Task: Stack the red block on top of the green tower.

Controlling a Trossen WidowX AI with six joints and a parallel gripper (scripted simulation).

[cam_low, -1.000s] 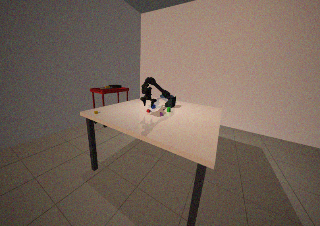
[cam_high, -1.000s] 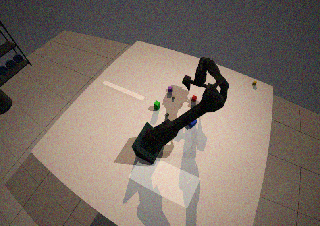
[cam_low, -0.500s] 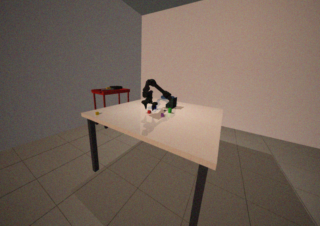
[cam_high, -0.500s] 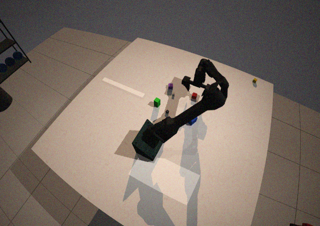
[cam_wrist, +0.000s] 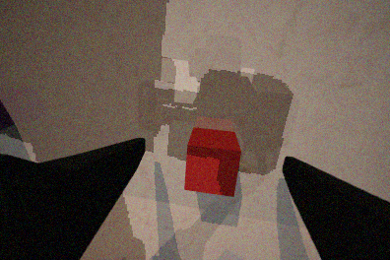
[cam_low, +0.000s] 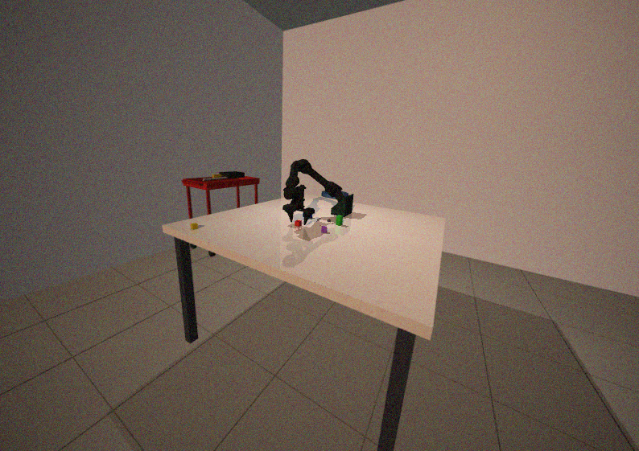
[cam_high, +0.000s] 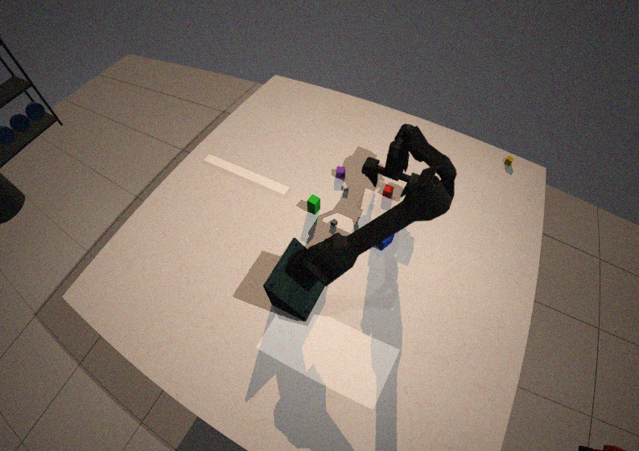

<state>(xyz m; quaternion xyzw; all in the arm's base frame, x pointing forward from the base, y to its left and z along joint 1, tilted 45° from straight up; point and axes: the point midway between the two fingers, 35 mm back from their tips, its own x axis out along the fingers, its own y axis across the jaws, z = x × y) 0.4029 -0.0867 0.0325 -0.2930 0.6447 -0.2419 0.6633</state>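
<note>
Now: the red block right at my gripper tip. From my gripper tip the other things lie so: purple block (170 mm to the left, 10 mm behind); then blue block (180 mm behind, 50 mm to the right, 10 mm above); then small grey block (190 mm behind, 100 mm to the left).
</note>
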